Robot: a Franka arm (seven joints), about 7 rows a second.
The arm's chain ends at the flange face. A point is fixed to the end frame.
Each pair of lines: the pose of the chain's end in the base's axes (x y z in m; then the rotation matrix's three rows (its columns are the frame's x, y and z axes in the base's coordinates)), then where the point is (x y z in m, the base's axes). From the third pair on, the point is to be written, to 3 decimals.
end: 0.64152 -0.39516 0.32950; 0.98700 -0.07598 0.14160; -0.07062 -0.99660 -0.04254; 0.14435 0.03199 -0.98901
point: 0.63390 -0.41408 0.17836
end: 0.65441 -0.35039 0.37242; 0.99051 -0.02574 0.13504; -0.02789 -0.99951 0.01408; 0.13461 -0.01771 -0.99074
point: 0.64645 -0.36210 0.22057
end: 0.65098 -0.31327 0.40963; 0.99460 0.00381 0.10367; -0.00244 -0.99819 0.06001; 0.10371 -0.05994 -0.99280
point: 0.639 -0.319 0.258
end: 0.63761 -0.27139 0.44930; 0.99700 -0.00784 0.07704; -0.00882 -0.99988 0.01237; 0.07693 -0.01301 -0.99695
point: 0.621 -0.284 0.298
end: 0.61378 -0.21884 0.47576; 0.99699 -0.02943 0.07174; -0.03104 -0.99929 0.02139; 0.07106 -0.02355 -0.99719
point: 0.596 -0.229 0.325
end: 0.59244 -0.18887 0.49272; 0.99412 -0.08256 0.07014; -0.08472 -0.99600 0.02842; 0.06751 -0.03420 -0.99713
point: 0.574 -0.197 0.342
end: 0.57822 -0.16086 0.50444; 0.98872 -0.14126 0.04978; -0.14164 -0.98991 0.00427; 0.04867 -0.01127 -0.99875
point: 0.556 -0.171 0.354
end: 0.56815 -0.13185 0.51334; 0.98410 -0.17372 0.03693; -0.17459 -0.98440 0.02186; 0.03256 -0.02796 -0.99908
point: 0.544 -0.138 0.363
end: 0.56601 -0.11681 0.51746; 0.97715 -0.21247 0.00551; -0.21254 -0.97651 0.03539; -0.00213 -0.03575 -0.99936
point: 0.536 -0.120 0.368
